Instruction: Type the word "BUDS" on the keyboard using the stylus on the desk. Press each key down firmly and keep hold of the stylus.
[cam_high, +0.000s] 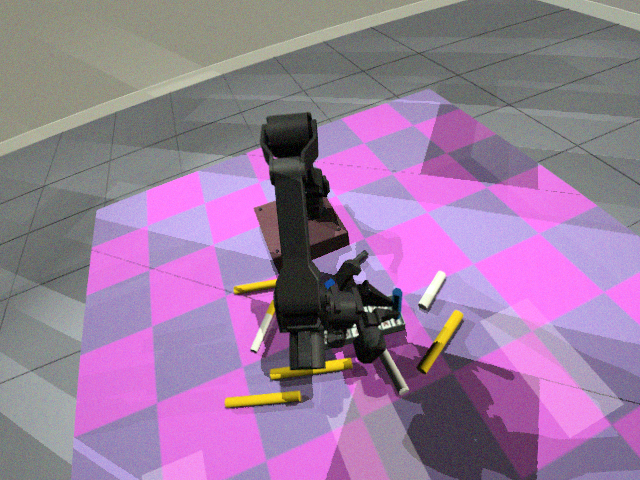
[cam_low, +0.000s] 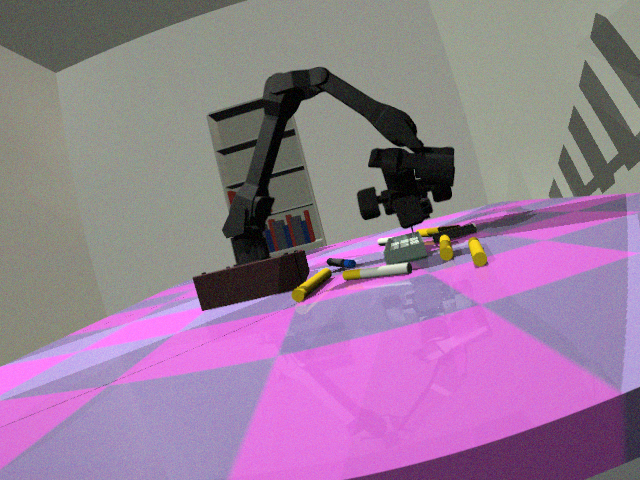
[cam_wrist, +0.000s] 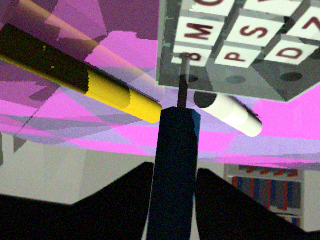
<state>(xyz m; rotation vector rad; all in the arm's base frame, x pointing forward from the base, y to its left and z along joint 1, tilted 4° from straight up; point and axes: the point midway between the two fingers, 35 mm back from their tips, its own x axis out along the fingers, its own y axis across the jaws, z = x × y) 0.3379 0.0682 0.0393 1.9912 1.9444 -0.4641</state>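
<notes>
My gripper tip is now 15 cm past the blue-tipped stick, 9 cm to the left of it and 6 cm above it. From my gripper tip the other things lie so: blue stick: 1 cm below.
</notes>
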